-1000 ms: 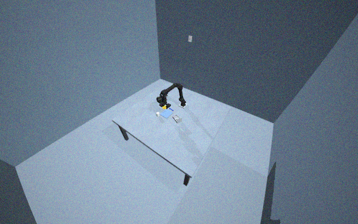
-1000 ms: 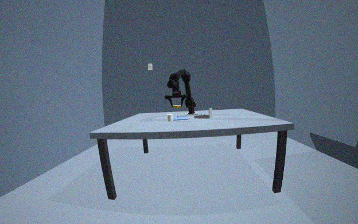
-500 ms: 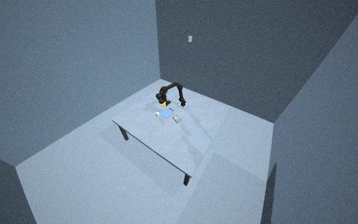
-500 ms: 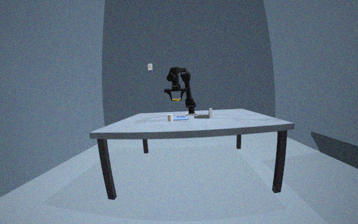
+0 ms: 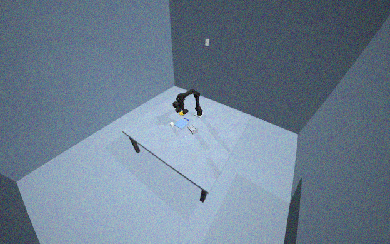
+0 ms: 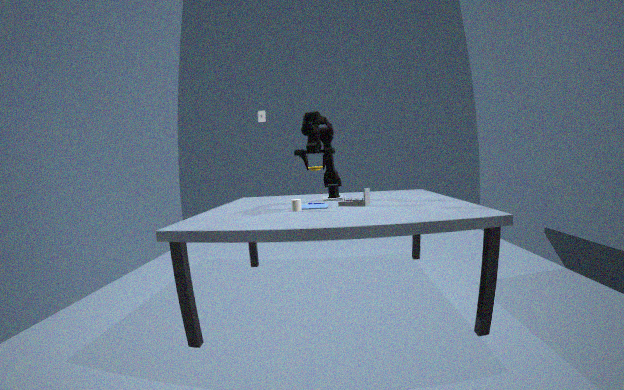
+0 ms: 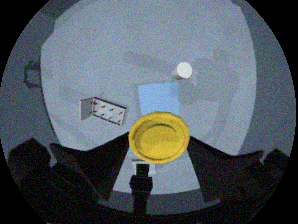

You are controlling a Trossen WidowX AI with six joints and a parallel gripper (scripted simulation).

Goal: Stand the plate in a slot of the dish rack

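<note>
Right now my gripper tip is 170 mm to the right of the grey dish rack, 150 mm above it and 20 mm past it. From my gripper tip the other things lie so: blue mat 170 mm below, 20 mm to the right; plate 10 mm above; white cup 150 mm below, 120 mm ahead, 70 mm to the right.
</note>
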